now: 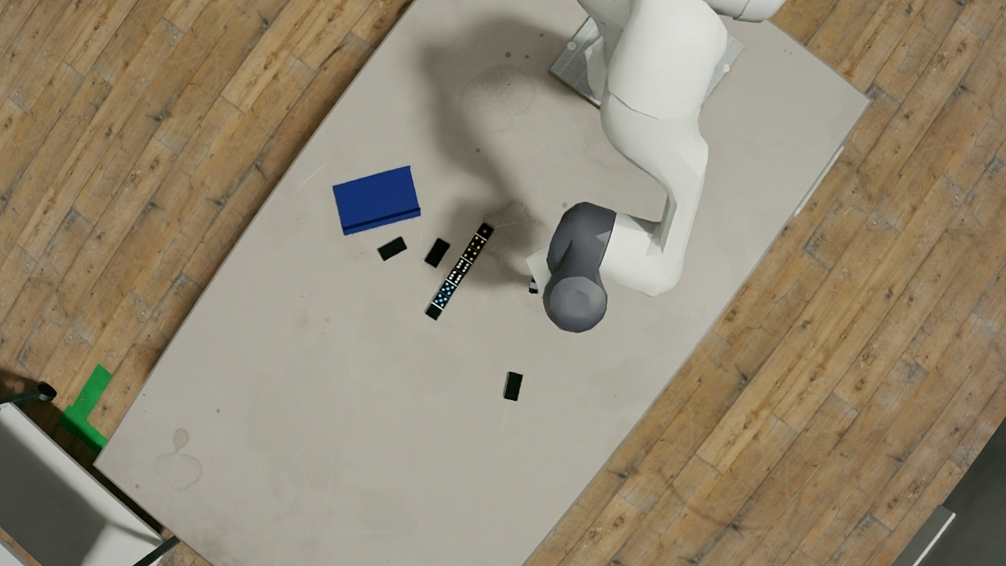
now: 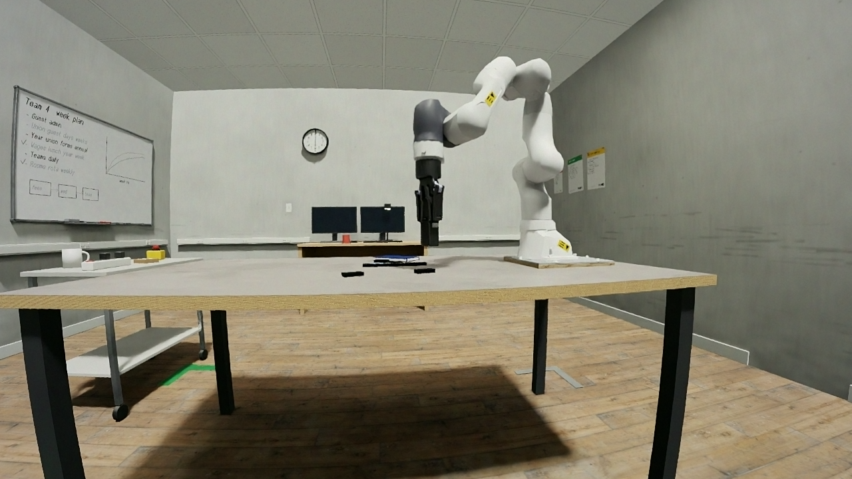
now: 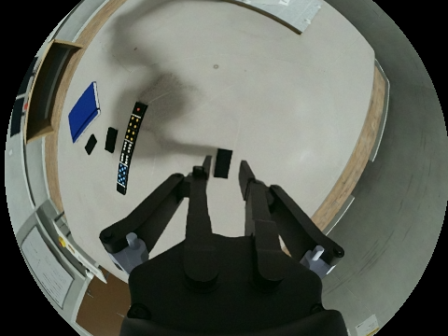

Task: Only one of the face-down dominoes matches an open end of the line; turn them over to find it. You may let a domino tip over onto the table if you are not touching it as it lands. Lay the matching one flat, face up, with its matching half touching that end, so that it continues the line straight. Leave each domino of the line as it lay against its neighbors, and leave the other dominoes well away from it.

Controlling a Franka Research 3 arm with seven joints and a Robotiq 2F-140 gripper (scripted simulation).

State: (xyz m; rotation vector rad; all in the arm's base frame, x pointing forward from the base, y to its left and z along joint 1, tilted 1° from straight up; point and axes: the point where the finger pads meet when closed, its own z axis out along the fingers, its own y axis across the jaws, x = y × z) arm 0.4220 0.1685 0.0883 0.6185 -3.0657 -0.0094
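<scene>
My hand is 2 cm short of the domino, 1 cm to the right of it and 10 cm above it. The rest, counted from my hand: blue book (9 cm ahead, 42 cm to the right, 10 cm below).
</scene>
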